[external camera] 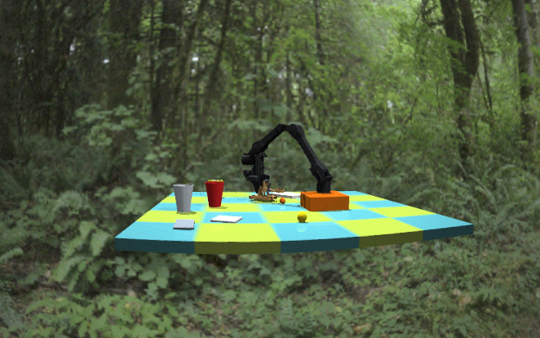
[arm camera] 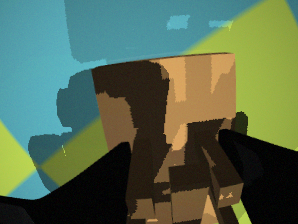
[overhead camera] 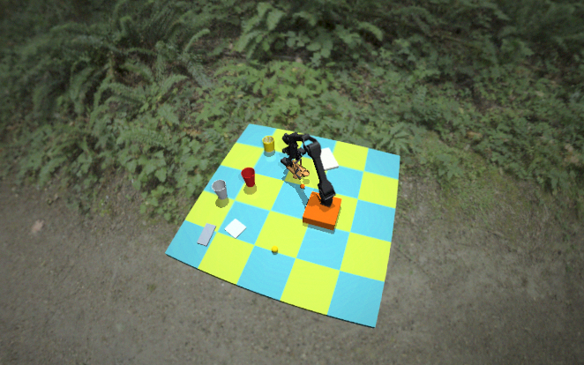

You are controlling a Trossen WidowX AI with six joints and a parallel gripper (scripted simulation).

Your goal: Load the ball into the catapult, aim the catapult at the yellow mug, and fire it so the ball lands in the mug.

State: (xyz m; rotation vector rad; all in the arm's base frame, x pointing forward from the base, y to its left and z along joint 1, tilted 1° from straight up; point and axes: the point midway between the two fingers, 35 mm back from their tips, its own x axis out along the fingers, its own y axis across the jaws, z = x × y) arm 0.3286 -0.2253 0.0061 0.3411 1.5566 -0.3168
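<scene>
Now: gripper tip 13 cm to the right of the orange ball, 12 cm past it and 3 cm above it. The rest, counted from my gripper tip: wooden catapult (6 cm behind, 4 cm to the left, 2 cm above); then yellow mug (26 cm ahead, 11 cm to the right, 1 cm below); then red mug (25 cm to the left, 22 cm ahead, 1 cm below).
</scene>
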